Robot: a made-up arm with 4 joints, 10 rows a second.
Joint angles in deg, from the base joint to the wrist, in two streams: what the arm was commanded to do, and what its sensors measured. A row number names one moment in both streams.
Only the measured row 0 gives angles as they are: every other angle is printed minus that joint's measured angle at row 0.
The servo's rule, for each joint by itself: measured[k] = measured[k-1] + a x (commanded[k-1-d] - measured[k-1]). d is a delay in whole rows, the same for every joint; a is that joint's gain. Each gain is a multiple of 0.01, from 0.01 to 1. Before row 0 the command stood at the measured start. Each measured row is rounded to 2 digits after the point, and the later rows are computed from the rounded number. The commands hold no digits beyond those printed.
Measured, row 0: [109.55, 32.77, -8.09, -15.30]
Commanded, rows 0 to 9: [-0.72, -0.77, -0.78, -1.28]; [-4.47, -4.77, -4.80, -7.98]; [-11.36, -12.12, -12.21, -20.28]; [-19.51, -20.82, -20.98, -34.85]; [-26.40, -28.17, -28.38, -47.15]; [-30.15, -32.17, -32.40, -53.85]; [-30.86, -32.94, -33.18, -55.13]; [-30.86, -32.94, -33.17, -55.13]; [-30.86, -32.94, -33.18, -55.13]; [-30.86, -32.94, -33.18, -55.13]
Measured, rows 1 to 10: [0.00, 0.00, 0.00, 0.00]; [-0.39, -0.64, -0.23, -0.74]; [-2.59, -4.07, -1.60, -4.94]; [-7.33, -10.75, -4.78, -13.84]; [-13.91, -19.11, -9.64, -26.03]; [-20.65, -26.63, -15.26, -38.28]; [-25.78, -31.23, -20.40, -47.31]; [-28.52, -32.65, -24.23, -51.85]; [-29.78, -32.89, -26.91, -53.75]; [-30.36, -32.93, -28.79, -54.55]
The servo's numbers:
d 1
a 0.54 0.83 0.30 0.58

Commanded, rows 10 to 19: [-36.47, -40.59, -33.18, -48.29]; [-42.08, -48.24, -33.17, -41.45]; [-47.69, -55.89, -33.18, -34.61]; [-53.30, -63.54, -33.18, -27.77]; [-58.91, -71.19, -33.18, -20.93]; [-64.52, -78.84, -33.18, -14.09]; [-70.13, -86.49, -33.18, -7.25]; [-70.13, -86.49, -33.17, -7.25]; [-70.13, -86.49, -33.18, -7.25]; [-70.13, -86.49, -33.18, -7.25]
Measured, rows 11 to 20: [-30.63, -32.94, -30.11, -54.89]; [-33.78, -39.29, -31.03, -51.06]; [-38.26, -46.72, -31.67, -45.49]; [-43.35, -54.33, -32.12, -39.18]; [-48.72, -61.97, -32.44, -32.56]; [-54.22, -69.62, -32.66, -25.81]; [-59.78, -77.27, -32.82, -19.01]; [-65.37, -84.92, -32.93, -12.19]; [-67.94, -86.22, -33.00, -9.32]; [-69.12, -86.44, -33.05, -8.12]
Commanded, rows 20 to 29: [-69.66, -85.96, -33.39, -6.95]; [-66.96, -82.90, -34.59, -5.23]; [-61.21, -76.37, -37.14, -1.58]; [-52.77, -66.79, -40.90, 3.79]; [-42.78, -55.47, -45.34, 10.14]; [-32.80, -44.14, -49.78, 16.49]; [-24.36, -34.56, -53.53, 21.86]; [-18.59, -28.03, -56.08, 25.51]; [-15.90, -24.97, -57.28, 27.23]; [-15.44, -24.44, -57.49, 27.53]
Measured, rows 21 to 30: [-69.67, -86.48, -33.09, -7.62]; [-69.66, -86.05, -33.18, -7.23]; [-68.20, -83.44, -33.60, -6.07]; [-64.43, -77.57, -34.66, -3.47]; [-58.13, -68.62, -36.53, 0.74]; [-49.84, -57.71, -39.17, 6.19]; [-40.64, -46.45, -42.35, 12.16]; [-31.85, -36.58, -45.70, 17.79]; [-24.69, -29.48, -48.81, 22.27]; [-19.94, -25.74, -51.35, 25.15]
